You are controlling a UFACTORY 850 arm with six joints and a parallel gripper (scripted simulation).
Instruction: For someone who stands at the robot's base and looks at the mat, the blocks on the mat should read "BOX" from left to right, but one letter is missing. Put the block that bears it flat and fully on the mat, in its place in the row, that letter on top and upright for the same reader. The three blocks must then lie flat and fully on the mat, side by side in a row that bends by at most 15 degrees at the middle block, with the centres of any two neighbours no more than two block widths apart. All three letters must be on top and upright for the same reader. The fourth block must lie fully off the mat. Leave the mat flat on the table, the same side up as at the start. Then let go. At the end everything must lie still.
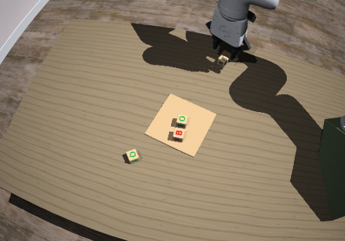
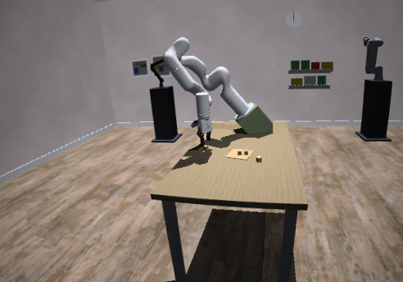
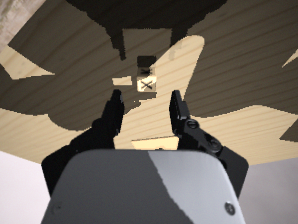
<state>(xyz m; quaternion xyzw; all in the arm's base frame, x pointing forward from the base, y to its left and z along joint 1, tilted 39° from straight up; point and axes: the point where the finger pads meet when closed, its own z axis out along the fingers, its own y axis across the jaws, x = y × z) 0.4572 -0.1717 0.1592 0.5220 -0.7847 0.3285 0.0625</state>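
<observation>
Now: the x block 60 mm below my hand. The rest, counted from my hand: tan mat: 240 mm to the left, 80 mm ahead, 70 mm below; then green O block: 360 mm to the left, 180 mm ahead, 60 mm below.
</observation>
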